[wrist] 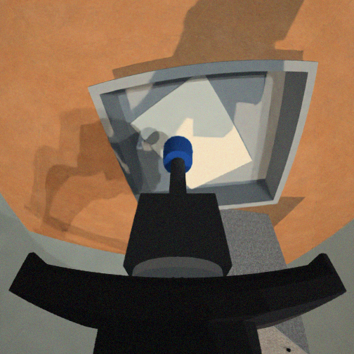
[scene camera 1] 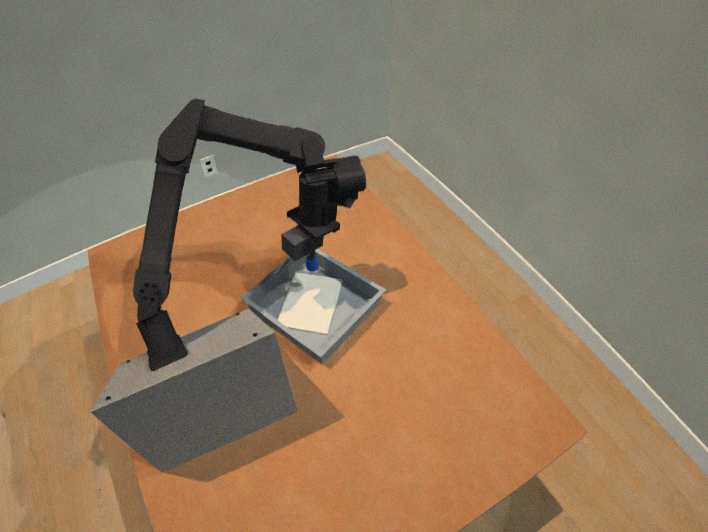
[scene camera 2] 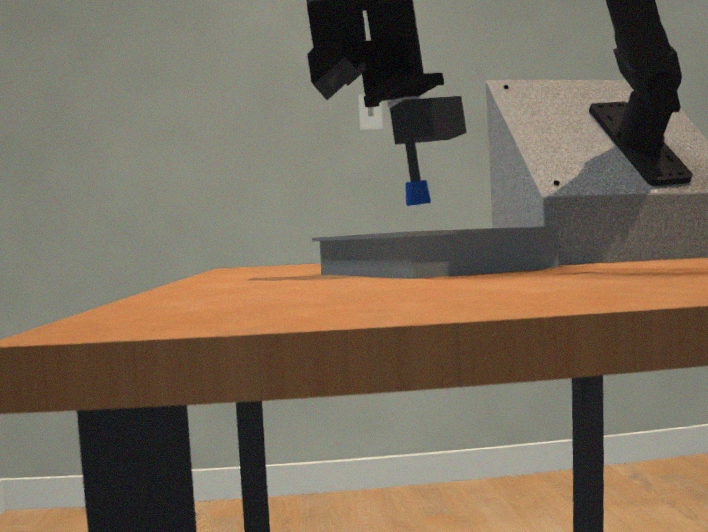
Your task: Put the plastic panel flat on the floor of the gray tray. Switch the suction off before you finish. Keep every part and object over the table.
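Seen in the pictures: hand, its tool point: (scene camera 1: 312,266) (scene camera 2: 418,203); arm's base, origin of its link: (scene camera 1: 167,353) (scene camera 2: 636,143).
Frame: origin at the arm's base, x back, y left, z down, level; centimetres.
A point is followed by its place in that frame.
The plastic panel (scene camera 1: 311,311) {y 4.7, x -32.4, z 16.1 cm} (wrist: 215,155), a pale cream rectangle, lies flat on the floor of the gray tray, turned at an angle to its walls. The gray tray (scene camera 1: 285,337) {y 2.2, x -24.1, z 16.9 cm} (scene camera 2: 366,257) {y 10.6, x -43.4, z 14.7 cm} (wrist: 296,127) stands on the table. In the second scene view the tray's walls hide the panel. My gripper, a blue suction cup (scene camera 1: 311,263) (scene camera 2: 417,193) (wrist: 178,154) on a thin black rod, hangs above the tray's rim level, apart from the panel, with nothing on it. It is open.
The gray base block (scene camera 1: 211,400) {y -14.3, x -3.8, z -1.8 cm} (scene camera 2: 618,228) {y 8.2, x -8.7, z 12.5 cm} (wrist: 255,235) that carries the arm stands close beside the tray. The orange table top (scene camera 1: 434,400) {y -28.7, x -42.1, z 16.9 cm} (scene camera 2: 228,308) {y 42.6, x -59.0, z 16.9 cm} (wrist: 40,60) reaches around the tray. The arm's shadow falls across the tray and the table.
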